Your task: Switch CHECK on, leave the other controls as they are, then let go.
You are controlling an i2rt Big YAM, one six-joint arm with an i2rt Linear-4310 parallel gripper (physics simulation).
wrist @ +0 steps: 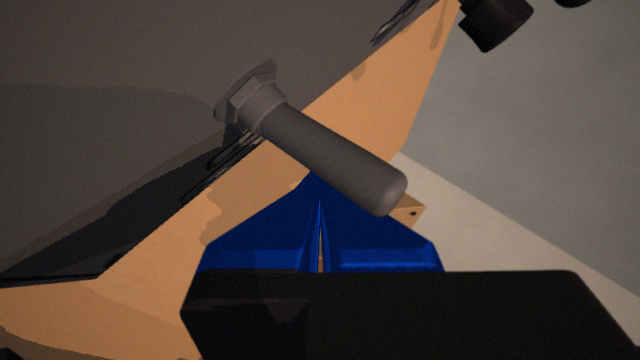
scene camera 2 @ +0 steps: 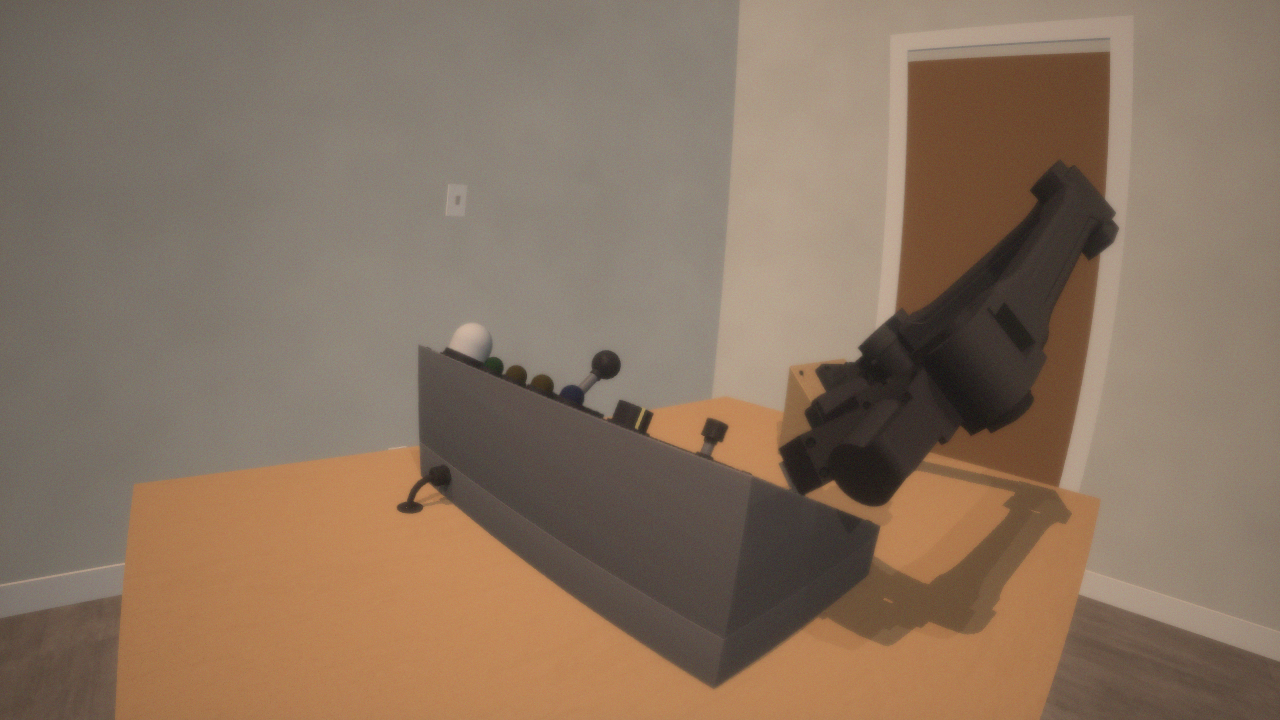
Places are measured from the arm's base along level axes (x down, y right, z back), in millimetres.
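Where they show: gripper, fingertip midpoint: [wrist: 320,179].
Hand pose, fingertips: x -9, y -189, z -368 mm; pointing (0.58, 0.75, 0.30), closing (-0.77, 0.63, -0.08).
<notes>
Things, the pixels of their top centre, and the offset from my fingertips. "spot": a spot on its surface instead. Level surfaces: height alone.
- grey toggle lever at a spot on its surface: [wrist: 332,157] spot: dx -20, dy -27, dz -54 mm
- black-capped lever at its top centre: [wrist: 534,10] [scene camera 2: 711,419] dx -34, dy +96, dz -56 mm
- black knob at its top centre: [scene camera 2: 633,399] dx -27, dy +216, dz -64 mm
- ball-ended lever at its top centre: [scene camera 2: 607,350] dx -62, dy +340, dz -16 mm
- white dome at a spot on its surface: [scene camera 2: 470,342] spot: dx -86, dy +311, dz -233 mm
- table at its surface level: dx +103 mm
The CHECK switch is a grey toggle lever [wrist: 332,157] with a rounded tip. In the wrist view it slants from its collar on the dark panel down to the right. Its labels, beside the collar, are too edge-on to read. My gripper [wrist: 320,179] has blue fingers that are shut with nothing between them. Their tips are at the lower side of the lever and partly behind it in the picture; whether they touch it I cannot tell. In the scene view the fingers and this lever are hidden behind the arm and the dark console [scene camera 2: 581,474].
Along the console's top stand a black-capped lever [scene camera 2: 713,431] [wrist: 497,22], a black knob [scene camera 2: 631,416], a ball-ended lever [scene camera 2: 605,364], several small coloured domes and a white dome [scene camera 2: 470,342]. A wooden block [scene camera 2: 802,380] stands behind the arm on the table [scene camera 2: 295,555].
</notes>
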